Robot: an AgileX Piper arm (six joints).
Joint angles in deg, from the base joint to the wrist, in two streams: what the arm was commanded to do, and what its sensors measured. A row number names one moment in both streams.
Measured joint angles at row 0: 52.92, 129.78, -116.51, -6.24, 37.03, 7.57
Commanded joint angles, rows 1 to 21: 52.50, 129.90, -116.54, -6.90, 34.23, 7.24; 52.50, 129.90, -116.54, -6.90, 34.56, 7.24; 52.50, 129.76, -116.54, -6.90, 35.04, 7.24; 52.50, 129.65, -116.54, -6.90, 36.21, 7.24; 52.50, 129.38, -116.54, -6.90, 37.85, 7.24; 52.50, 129.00, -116.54, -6.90, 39.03, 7.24; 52.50, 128.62, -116.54, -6.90, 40.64, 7.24; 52.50, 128.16, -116.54, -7.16, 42.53, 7.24; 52.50, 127.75, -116.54, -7.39, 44.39, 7.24; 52.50, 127.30, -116.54, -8.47, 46.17, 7.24; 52.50, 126.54, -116.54, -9.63, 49.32, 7.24; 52.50, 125.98, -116.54, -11.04, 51.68, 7.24; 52.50, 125.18, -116.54, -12.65, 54.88, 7.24; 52.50, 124.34, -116.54, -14.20, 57.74, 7.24; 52.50, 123.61, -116.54, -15.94, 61.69, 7.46; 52.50, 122.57, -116.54, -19.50, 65.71, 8.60; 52.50, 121.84, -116.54, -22.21, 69.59, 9.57; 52.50, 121.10, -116.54, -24.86, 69.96, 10.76; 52.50, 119.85, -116.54, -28.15, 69.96, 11.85; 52.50, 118.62, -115.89, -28.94, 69.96, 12.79; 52.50, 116.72, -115.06, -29.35, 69.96, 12.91
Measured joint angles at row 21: 52.82, 121.10, -116.36, -25.09, 67.86, 10.82
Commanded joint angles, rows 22 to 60: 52.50, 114.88, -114.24, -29.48, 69.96, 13.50; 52.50, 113.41, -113.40, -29.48, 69.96, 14.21; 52.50, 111.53, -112.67, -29.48, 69.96, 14.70; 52.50, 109.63, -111.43, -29.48, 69.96, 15.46; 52.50, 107.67, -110.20, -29.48, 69.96, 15.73; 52.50, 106.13, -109.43, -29.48, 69.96, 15.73; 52.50, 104.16, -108.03, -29.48, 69.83, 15.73; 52.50, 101.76, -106.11, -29.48, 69.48, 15.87; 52.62, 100.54, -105.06, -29.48, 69.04, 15.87; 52.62, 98.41, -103.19, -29.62, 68.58, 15.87; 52.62, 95.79, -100.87, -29.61, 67.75, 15.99; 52.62, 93.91, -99.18, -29.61, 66.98, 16.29; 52.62, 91.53, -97.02, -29.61, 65.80, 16.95; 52.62, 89.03, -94.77, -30.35, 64.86, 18.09; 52.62, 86.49, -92.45, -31.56, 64.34, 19.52; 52.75, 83.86, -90.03, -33.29, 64.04, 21.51; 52.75, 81.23, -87.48, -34.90, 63.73, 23.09; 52.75, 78.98, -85.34, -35.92, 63.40, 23.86; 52.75, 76.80, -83.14, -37.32, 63.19, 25.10; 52.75, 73.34, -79.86, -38.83, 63.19, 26.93; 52.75, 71.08, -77.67, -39.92, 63.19, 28.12; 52.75, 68.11, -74.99, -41.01, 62.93, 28.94; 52.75, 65.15, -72.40, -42.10, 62.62, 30.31; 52.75, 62.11, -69.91, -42.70, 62.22, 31.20; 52.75, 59.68, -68.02, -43.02, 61.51, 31.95; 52.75, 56.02, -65.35, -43.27, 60.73, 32.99; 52.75, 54.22, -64.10, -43.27, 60.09, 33.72; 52.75, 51.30, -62.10, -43.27, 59.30, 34.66; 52.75, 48.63, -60.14, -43.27, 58.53, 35.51; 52.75, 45.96, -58.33, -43.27, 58.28, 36.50; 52.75, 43.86, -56.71, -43.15, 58.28, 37.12; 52.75, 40.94, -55.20, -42.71, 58.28, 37.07; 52.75, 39.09, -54.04, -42.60, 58.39, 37.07; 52.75, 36.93, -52.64, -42.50, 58.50, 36.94; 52.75, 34.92, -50.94, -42.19, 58.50, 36.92; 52.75, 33.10, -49.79, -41.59, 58.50, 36.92; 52.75, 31.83, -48.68, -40.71, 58.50, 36.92; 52.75, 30.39, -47.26, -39.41, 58.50, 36.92; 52.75, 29.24, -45.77, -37.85, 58.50, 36.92
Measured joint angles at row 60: 52.82, 32.52, -49.42, -41.10, 59.11, 36.62
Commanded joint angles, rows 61 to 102: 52.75, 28.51, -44.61, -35.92, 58.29, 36.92; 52.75, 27.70, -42.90, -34.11, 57.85, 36.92; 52.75, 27.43, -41.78, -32.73, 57.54, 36.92; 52.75, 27.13, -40.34, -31.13, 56.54, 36.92; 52.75, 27.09, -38.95, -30.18, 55.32, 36.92; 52.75, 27.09, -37.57, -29.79, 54.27, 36.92; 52.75, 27.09, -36.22, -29.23, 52.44, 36.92; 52.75, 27.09, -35.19, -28.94, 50.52, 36.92; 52.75, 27.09, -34.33, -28.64, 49.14, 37.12; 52.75, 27.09, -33.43, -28.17, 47.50, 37.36; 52.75, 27.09, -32.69, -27.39, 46.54, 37.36; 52.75, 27.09, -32.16, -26.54, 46.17, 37.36; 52.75, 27.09, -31.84, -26.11, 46.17, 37.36; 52.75, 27.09, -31.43, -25.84, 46.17, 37.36; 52.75, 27.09, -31.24, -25.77, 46.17, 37.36; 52.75, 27.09, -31.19, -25.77, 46.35, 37.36; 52.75, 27.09, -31.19, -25.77, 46.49, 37.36; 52.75, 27.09, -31.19, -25.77, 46.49, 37.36; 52.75, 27.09, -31.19, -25.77, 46.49, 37.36; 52.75, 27.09, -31.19, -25.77, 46.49, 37.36; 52.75, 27.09, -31.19, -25.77, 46.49, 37.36; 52.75, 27.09, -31.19, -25.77, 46.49, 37.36; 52.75, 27.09, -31.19, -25.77, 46.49, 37.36; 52.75, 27.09, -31.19, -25.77, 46.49, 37.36; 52.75, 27.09, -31.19, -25.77, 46.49, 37.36; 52.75, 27.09, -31.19, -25.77, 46.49, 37.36; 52.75, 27.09, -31.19, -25.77, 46.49, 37.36; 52.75, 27.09, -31.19, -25.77, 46.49, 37.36; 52.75, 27.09, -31.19, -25.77, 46.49, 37.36; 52.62, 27.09, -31.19, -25.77, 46.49, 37.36; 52.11, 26.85, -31.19, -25.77, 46.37, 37.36; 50.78, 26.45, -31.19, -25.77, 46.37, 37.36; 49.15, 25.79, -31.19, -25.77, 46.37, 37.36; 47.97, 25.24, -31.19, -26.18, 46.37, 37.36; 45.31, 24.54, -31.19, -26.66, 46.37, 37.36; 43.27, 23.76, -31.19, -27.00, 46.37, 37.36; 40.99, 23.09, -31.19, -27.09, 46.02, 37.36; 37.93, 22.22, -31.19, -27.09, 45.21, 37.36; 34.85, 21.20, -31.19, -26.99, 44.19, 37.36; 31.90, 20.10, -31.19, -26.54, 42.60, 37.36; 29.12, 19.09, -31.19, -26.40, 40.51, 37.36; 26.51, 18.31, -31.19, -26.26, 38.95, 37.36
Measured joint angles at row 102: 33.14, 20.75, -31.40, -26.29, 44.05, 37.11
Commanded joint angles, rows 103 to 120: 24.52, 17.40, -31.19, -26.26, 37.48, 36.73; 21.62, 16.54, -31.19, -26.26, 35.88, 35.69; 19.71, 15.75, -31.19, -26.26, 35.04, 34.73; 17.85, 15.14, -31.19, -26.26, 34.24, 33.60; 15.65, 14.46, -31.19, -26.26, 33.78, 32.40; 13.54, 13.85, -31.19, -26.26, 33.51, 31.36; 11.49, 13.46, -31.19, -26.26, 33.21, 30.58; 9.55, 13.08, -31.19, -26.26, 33.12, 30.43; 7.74, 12.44, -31.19, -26.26, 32.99, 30.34; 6.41, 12.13, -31.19, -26.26, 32.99, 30.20; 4.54, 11.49, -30.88, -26.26, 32.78, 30.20; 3.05, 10.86, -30.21, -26.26, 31.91, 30.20; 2.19, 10.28, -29.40, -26.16, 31.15, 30.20; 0.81, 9.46, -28.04, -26.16, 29.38, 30.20; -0.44, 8.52, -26.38, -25.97, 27.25, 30.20; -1.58, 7.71, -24.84, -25.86, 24.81, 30.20; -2.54, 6.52, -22.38, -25.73, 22.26, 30.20; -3.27, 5.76, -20.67, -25.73, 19.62, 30.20
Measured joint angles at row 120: -1.08, 7.76, -24.68, -26.18, 26.03, 30.74
